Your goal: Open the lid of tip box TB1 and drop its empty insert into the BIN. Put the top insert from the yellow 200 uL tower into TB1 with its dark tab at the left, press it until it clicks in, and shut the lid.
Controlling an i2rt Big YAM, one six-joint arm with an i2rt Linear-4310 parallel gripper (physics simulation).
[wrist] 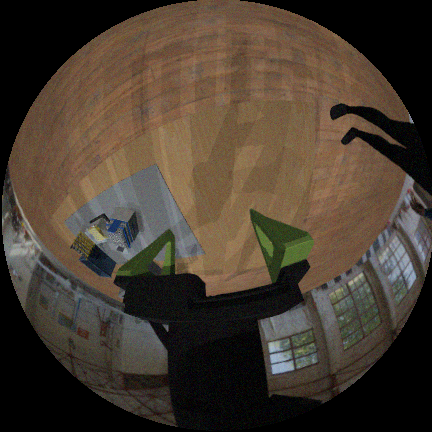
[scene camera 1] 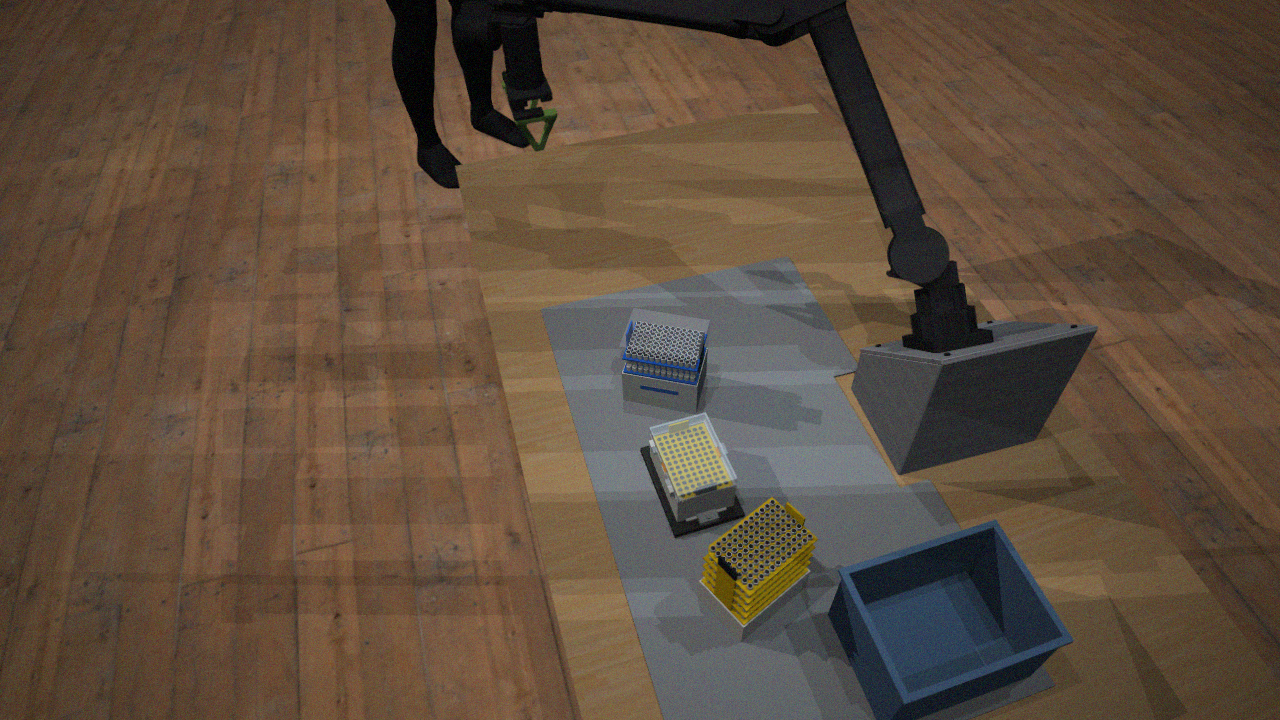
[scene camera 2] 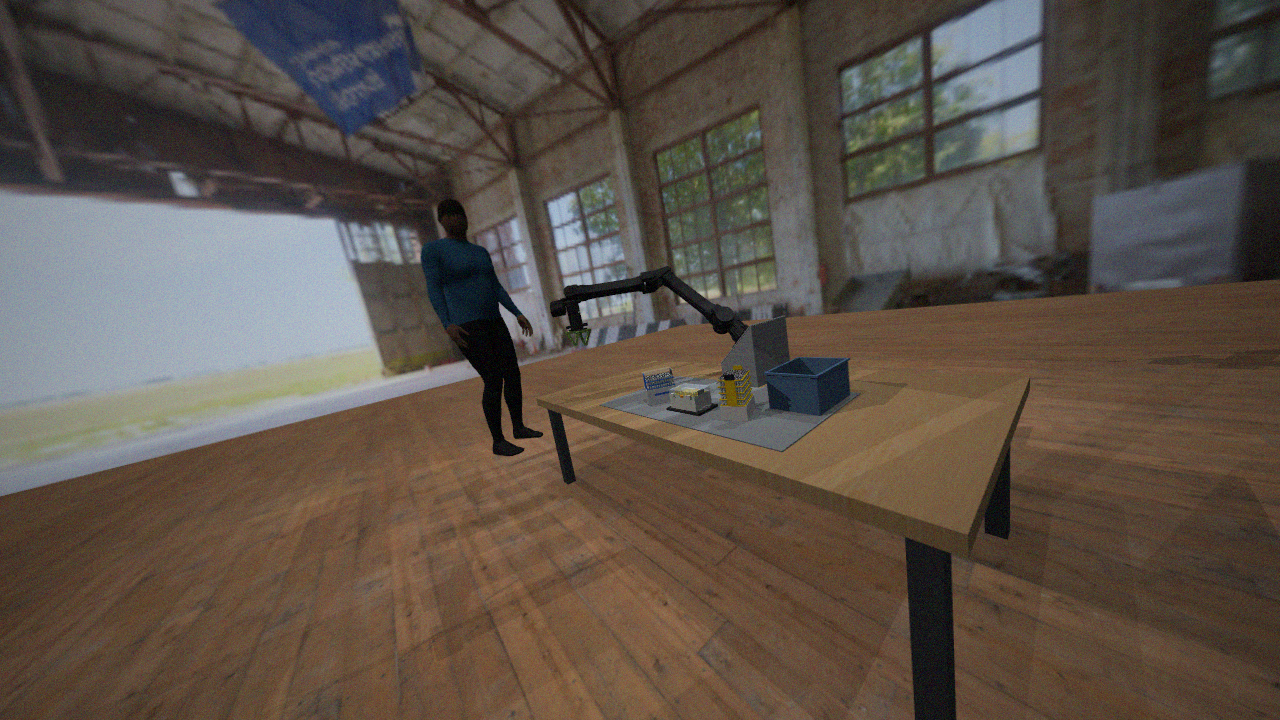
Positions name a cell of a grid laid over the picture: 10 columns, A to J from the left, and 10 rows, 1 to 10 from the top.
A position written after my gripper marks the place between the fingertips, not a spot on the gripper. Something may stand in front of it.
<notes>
My gripper (scene camera 1: E2) is open and holds nothing. I also see a blue bin (scene camera 1: H9), a tip box TB1 (scene camera 1: F7) and a grey mat (scene camera 1: G6).
My gripper is seen too in the wrist view (wrist: E6). The blue bin shows as well in scene camera 2 (scene camera 2: G6). The tip box TB1 is seen too in scene camera 2 (scene camera 2: F6).
</notes>
